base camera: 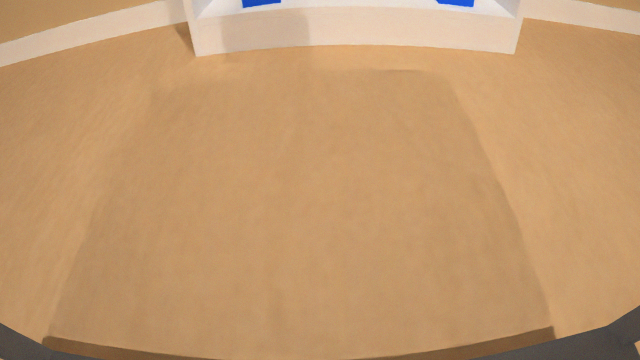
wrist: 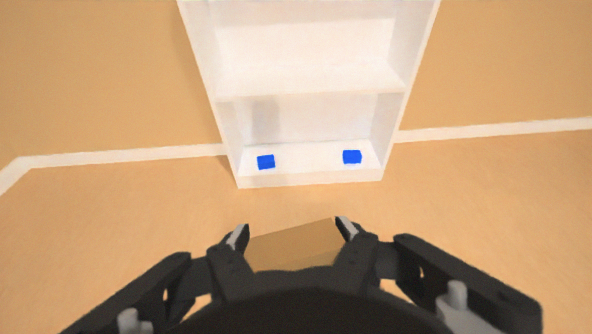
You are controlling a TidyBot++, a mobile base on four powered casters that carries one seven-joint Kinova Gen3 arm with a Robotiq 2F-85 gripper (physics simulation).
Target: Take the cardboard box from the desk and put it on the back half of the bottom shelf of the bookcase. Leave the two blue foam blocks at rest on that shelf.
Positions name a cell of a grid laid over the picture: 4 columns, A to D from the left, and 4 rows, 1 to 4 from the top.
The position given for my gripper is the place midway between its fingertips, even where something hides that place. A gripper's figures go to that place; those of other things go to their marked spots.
Labels:
My gripper (wrist: B3) is 17 cm from the lens. A cardboard box (wrist: C3): 13 cm from the lens.

